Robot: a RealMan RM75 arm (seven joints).
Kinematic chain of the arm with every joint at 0, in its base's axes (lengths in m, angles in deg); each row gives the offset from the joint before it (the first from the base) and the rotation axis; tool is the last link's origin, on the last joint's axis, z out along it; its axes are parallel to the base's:
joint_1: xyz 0 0 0.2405 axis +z
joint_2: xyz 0 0 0 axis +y
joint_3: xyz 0 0 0.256 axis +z
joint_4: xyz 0 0 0 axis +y
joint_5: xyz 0 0 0.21 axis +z
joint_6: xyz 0 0 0 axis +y
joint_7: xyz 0 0 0.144 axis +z
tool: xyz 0 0 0
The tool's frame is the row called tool.
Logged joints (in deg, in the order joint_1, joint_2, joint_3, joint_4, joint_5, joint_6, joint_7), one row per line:
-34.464, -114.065, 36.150, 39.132, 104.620, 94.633, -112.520
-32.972, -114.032, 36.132, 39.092, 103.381, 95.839, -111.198
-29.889, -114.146, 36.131, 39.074, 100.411, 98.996, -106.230
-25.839, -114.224, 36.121, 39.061, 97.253, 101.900, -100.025
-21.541, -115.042, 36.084, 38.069, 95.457, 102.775, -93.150
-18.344, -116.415, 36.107, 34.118, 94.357, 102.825, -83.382
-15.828, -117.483, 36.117, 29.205, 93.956, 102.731, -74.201
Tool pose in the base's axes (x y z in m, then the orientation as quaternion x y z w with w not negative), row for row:
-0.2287, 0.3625, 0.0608, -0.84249, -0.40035, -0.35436, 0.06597
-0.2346, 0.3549, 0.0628, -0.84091, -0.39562, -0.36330, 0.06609
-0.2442, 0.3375, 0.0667, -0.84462, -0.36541, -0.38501, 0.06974
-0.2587, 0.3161, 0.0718, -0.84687, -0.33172, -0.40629, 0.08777
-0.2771, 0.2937, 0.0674, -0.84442, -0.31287, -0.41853, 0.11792
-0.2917, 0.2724, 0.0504, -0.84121, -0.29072, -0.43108, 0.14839
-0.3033, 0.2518, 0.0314, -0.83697, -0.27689, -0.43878, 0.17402
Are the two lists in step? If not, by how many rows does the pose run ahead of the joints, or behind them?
They are in step.
